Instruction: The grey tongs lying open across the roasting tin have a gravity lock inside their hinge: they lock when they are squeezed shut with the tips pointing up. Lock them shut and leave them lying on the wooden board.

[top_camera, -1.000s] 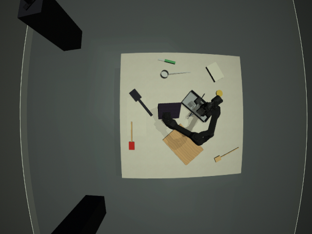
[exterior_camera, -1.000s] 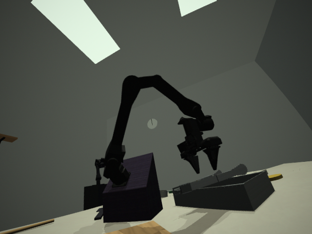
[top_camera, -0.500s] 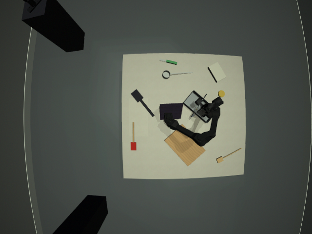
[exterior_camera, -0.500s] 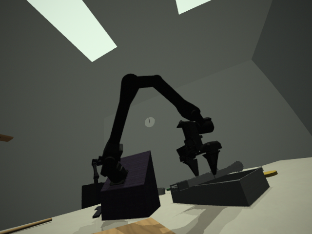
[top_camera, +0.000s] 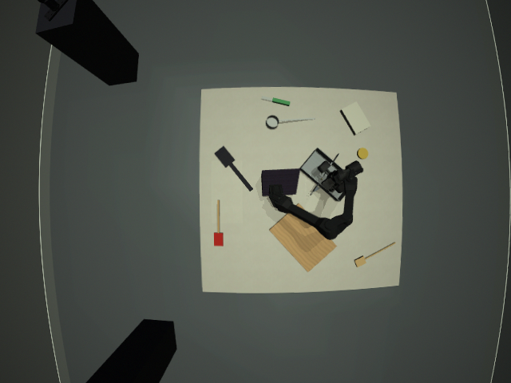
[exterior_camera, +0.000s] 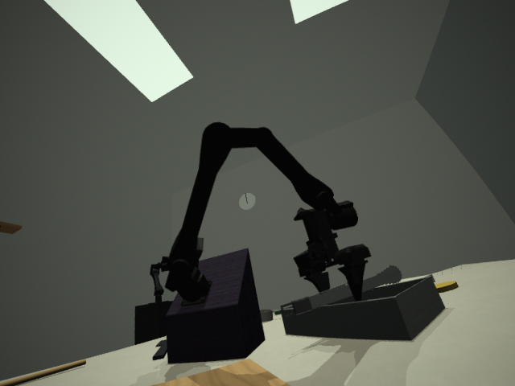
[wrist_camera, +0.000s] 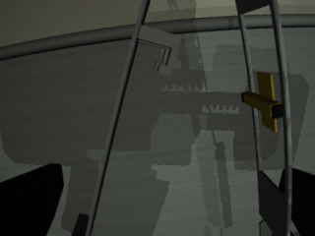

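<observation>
Right now the dark roasting tin is 10 mm ahead of my gripper tip, 20 mm to the left of it and 20 mm below it. Round my gripper tip: yellow lock piece (40 mm behind, 10 mm to the right, 20 mm above); wooden board (140 mm behind, 360 mm to the right, 40 mm below); yellow disc (260 mm ahead, 150 mm to the left, 40 mm below).
</observation>
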